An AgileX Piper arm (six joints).
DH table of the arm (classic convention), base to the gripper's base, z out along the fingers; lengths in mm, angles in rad. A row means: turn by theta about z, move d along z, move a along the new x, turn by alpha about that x. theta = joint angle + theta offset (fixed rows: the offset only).
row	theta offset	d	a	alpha
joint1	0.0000	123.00	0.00	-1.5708
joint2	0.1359	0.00	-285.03	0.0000
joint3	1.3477	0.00	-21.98	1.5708
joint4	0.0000	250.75	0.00	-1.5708
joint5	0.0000	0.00	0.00	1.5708
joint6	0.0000	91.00	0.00	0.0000
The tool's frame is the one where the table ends.
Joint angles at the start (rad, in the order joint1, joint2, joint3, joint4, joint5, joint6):
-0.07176 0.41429 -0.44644 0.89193 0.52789 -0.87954
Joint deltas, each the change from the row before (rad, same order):
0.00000 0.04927 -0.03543 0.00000 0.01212 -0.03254
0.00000 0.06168 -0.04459 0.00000 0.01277 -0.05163
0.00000 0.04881 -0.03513 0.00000 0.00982 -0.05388
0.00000 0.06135 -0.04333 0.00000 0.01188 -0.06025
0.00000 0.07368 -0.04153 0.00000 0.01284 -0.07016
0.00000 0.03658 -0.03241 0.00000 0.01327 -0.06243
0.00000 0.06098 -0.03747 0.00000 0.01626 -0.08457
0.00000 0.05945 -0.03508 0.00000 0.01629 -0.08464
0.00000 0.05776 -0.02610 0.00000 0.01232 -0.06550
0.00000 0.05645 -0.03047 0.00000 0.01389 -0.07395
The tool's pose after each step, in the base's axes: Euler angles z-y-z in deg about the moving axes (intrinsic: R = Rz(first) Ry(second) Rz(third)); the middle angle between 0 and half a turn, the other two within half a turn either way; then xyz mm. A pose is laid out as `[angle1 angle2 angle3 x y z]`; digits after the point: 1 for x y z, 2 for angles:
[20.17 103.34 0.44 94.8 29.7 311.1]
[20.88 104.67 -1.96 105.1 29.7 319.0]
[21.43 105.71 -4.57 113.7 29.7 324.8]
[22.14 107.04 -7.39 125.2 29.6 331.2]
[23.04 109.11 -10.35 139.9 29.3 334.5]
[23.75 109.75 -13.58 147.2 29.5 339.3]
[24.82 111.45 -17.45 160.0 29.6 341.5]
[25.95 113.17 -21.24 172.7 29.6 342.4]
[27.02 115.11 -23.71 185.3 29.4 340.1]
[28.17 116.77 -26.74 197.9 29.3 338.7]

